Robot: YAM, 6 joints.
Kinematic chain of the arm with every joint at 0, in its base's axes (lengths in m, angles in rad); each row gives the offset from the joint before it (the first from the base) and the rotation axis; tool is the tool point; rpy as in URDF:
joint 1: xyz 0 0 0.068 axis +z
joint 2: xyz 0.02 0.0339 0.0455 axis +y
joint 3: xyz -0.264 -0.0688 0 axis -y
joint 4: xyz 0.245 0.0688 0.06 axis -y
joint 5: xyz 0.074 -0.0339 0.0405 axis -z
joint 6: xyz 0.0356 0 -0.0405 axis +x
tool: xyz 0 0 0 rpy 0 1.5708 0
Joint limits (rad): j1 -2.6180..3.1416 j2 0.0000..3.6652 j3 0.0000..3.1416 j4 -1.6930..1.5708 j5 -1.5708..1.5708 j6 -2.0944..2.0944
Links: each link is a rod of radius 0.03 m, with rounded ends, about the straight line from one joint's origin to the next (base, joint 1, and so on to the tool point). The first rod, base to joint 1, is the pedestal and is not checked.
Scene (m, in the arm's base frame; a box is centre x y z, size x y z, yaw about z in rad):
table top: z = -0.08
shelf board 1: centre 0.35 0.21 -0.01 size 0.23 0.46 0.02 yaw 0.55
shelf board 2: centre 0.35 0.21 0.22 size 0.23 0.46 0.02 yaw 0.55
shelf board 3: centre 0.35 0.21 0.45 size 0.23 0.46 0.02 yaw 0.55
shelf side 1: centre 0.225 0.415 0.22 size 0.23 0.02 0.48 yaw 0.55
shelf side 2: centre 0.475 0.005 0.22 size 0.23 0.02 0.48 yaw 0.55
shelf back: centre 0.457 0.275 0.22 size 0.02 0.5 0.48 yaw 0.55
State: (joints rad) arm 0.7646 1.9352 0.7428 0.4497 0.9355 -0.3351
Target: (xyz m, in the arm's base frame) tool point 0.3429 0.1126 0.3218
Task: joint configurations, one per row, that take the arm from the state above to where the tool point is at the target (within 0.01 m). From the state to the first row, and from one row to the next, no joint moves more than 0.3 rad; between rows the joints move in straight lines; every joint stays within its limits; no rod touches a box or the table.
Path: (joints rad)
1: 0.8735 1.6755 0.4562 0.3950 1.0179 -0.3351
2: 0.9824 1.4159 0.1697 0.3403 1.1003 -0.3351
3: 0.7480 1.2450 0.3129 0.3918 1.1008 -0.3351
4: 0.5136 1.0742 0.4561 0.4433 1.1013 -0.3351
5: 0.2792 0.9034 0.5993 0.4948 1.1018 -0.3351
6: 0.3188 1.1268 0.7620 0.5122 1.0533 -0.3351
7: 0.3584 1.3502 0.9247 0.5295 1.0048 -0.3351
8: 0.3980 1.5736 1.0874 0.5469 0.9563 -0.3351

